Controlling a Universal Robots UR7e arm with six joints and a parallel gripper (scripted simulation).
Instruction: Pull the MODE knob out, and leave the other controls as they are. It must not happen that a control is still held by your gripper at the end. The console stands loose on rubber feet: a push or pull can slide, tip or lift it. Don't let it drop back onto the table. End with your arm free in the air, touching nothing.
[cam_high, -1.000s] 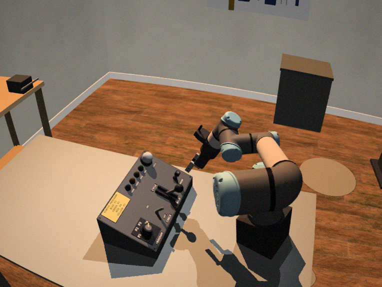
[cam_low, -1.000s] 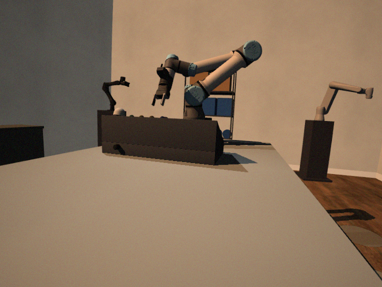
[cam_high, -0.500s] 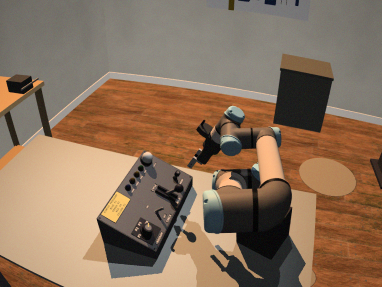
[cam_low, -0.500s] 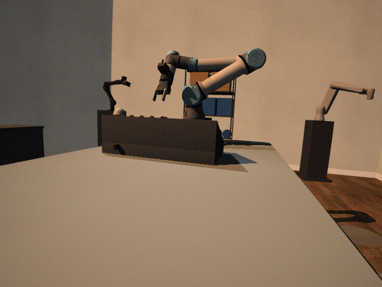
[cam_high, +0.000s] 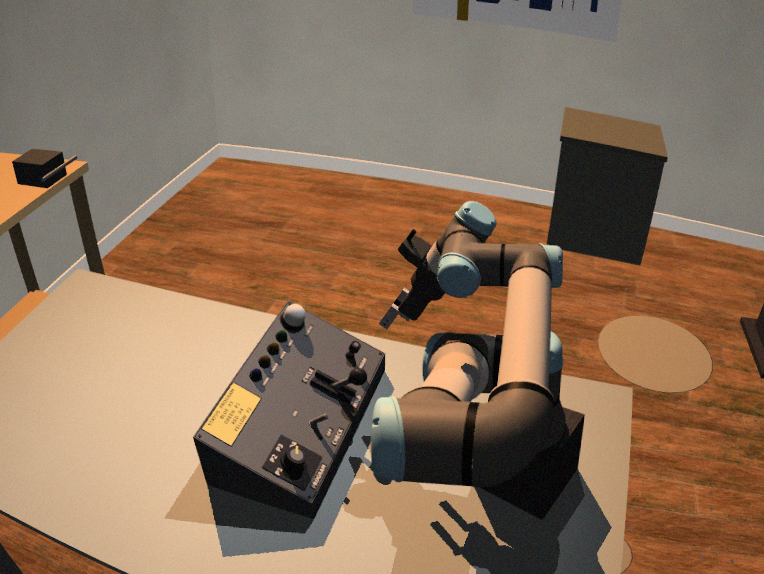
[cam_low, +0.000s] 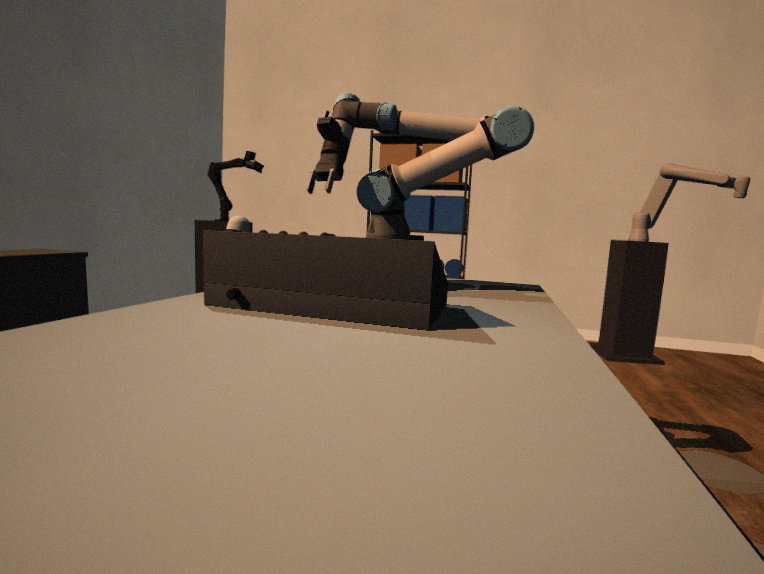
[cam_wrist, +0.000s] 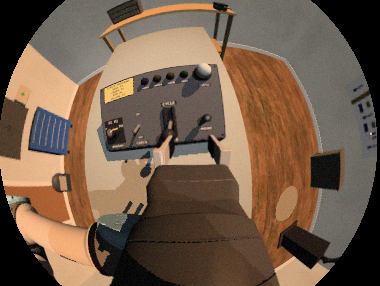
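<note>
Now: hand 180 mm above the mode knob, 100 mm short of it and 70 mm to the left of it. From my hand the other things lie so: dark console: 210 mm below, 160 mm ahead, 100 mm to the left; black-ball lever: 170 mm below, 90 mm ahead, 50 mm to the left; program selector: 270 mm to the left, 190 mm below, 150 mm ahead.
</note>
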